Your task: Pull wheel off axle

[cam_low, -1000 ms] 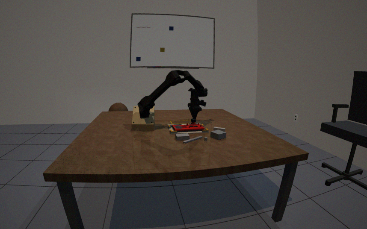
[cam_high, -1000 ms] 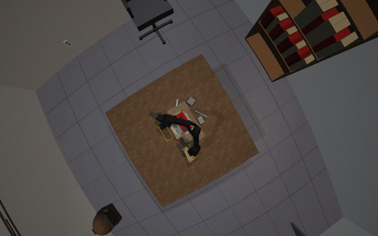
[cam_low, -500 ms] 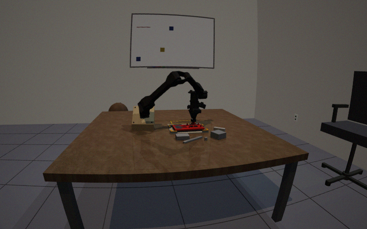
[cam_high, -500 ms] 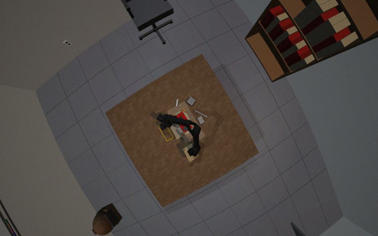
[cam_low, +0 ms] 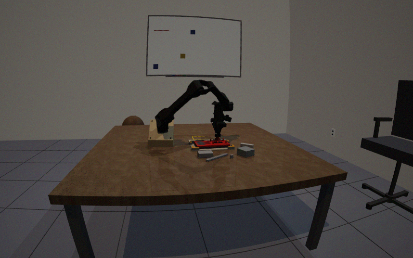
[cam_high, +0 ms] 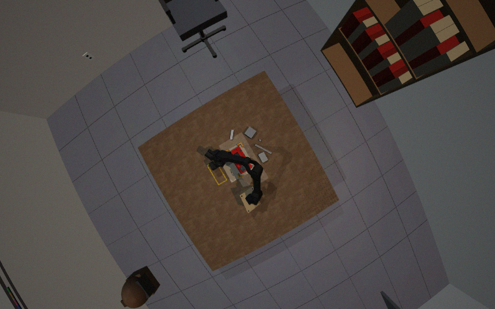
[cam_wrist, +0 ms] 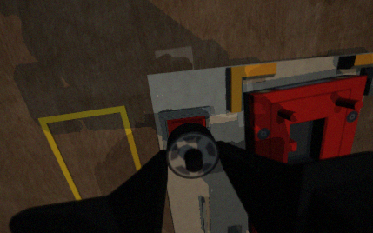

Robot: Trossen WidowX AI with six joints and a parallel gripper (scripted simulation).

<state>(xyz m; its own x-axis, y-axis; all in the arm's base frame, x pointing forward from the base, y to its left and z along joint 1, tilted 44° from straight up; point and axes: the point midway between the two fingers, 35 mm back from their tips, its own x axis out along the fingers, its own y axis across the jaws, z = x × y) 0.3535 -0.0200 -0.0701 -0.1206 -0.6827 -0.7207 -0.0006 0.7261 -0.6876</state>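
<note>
Now: gripper tip right at the dark wheel. Round my gripper tip: grey block 8 cm ahead, 30 cm to the right, 2 cm below.
</note>
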